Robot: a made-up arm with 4 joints.
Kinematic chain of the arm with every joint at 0, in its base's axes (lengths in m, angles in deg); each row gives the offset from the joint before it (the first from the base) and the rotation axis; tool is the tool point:
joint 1: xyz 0 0 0.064 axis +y
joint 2: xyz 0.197 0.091 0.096 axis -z
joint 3: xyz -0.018 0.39 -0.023 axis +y
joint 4: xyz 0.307 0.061 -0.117 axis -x
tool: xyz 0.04 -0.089 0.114
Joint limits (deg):
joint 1: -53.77..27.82
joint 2: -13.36..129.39
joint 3: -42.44..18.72
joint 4: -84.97..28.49
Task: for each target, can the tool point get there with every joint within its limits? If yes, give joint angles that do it. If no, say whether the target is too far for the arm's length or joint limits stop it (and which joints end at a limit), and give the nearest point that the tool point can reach.
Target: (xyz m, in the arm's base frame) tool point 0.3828 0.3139 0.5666
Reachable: yes | joints -44.62 13.20 -27.90 -71.73
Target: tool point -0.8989 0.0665 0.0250
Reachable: no: joint limits stop it (at a limit: joint 1, joint 2, joint 3) | nearest point -0.0499 -0.3341 0.4092 | short by 1.014 m
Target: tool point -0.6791 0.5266 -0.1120
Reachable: no: joint limits stop it (at a limit: joint 1, joint 2, joint 3, joint 4) | nearest point -0.0780 0.5576 0.5093 | short by 0.865 m
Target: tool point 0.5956 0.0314 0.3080
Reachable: yes | joints -37.29 55.89 11.46 -75.34
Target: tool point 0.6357 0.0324 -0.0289
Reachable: yes | joints 4.85 52.66 8.56 -29.19
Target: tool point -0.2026 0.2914 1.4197
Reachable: no: too far | nearest point 0.1286 0.2111 0.7912 | short by 0.715 m
